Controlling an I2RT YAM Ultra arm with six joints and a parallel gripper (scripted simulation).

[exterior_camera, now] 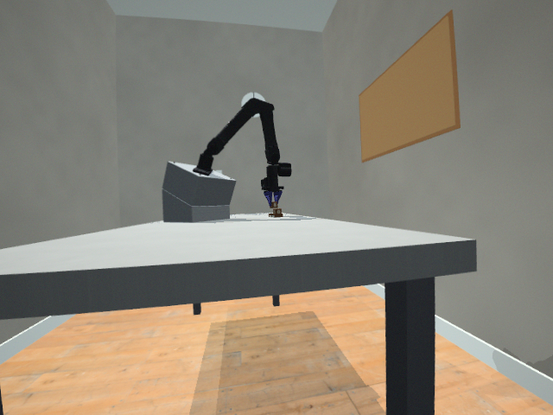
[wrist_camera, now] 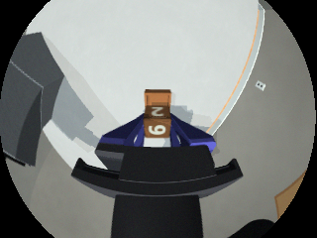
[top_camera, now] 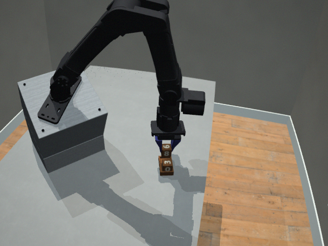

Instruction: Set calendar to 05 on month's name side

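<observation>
Now: hand 20 mm to the left of the brown tray and 50 mm above it. The rest, counted from my hand: brown wooden cube (10 mm ahead, 40 mm to the right, 40 mm below).
</observation>
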